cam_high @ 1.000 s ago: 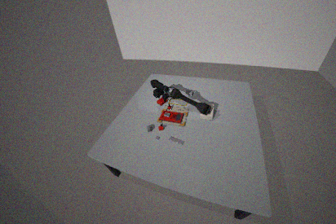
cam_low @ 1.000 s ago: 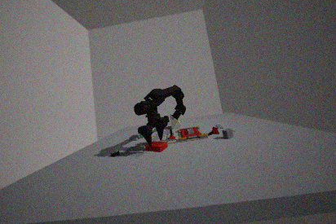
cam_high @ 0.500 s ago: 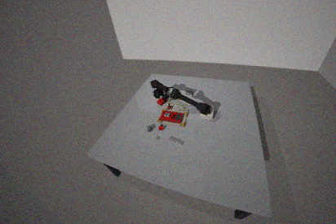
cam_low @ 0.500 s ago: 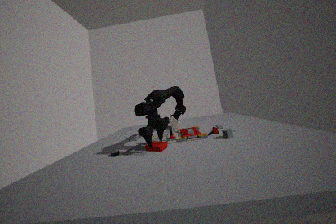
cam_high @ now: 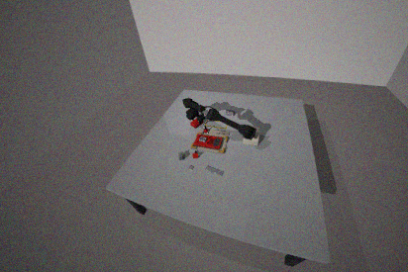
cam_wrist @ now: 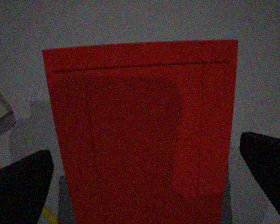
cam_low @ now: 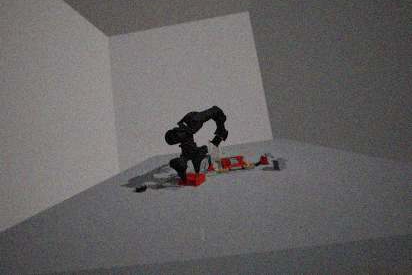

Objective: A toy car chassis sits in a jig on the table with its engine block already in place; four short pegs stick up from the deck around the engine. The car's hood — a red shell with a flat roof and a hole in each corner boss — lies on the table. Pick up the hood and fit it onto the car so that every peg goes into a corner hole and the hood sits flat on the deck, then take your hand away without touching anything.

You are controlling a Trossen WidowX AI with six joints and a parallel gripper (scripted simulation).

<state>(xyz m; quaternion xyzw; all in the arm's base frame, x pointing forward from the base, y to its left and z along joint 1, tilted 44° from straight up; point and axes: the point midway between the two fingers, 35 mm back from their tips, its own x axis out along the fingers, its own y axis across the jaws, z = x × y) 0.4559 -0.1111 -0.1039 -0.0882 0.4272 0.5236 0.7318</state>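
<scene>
Now: gripper tip 190 mm to the right of the jig and 150 mm past it. From my gripper tip the other things lie so: red hood right at my gripper tip.
</scene>
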